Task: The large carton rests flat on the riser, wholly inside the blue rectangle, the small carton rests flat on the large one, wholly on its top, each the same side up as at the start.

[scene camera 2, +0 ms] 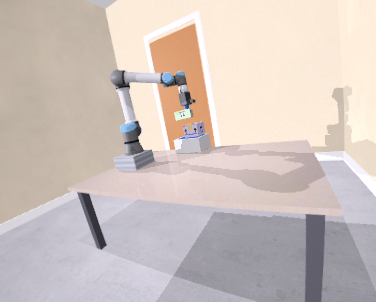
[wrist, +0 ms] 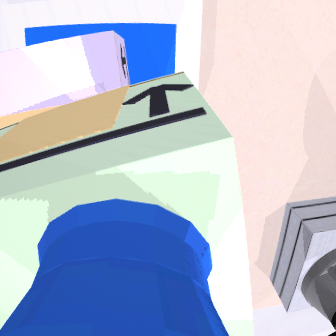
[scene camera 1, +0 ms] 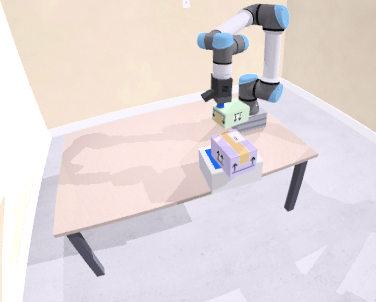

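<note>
The large purple carton rests flat on the white riser, upright with its arrows pointing up. Part of the blue rectangle shows beside it; its far edges are hidden by the carton. The small green carton hangs in the air, level, from my suction cup, which is on its top face. In scene camera 1 it hangs behind the purple carton; in scene camera 2 it shows above it and slightly left, apart from it.
The arm's grey stepped base stands on the table, close to the riser and the hanging carton. The riser stands near the table's edge.
</note>
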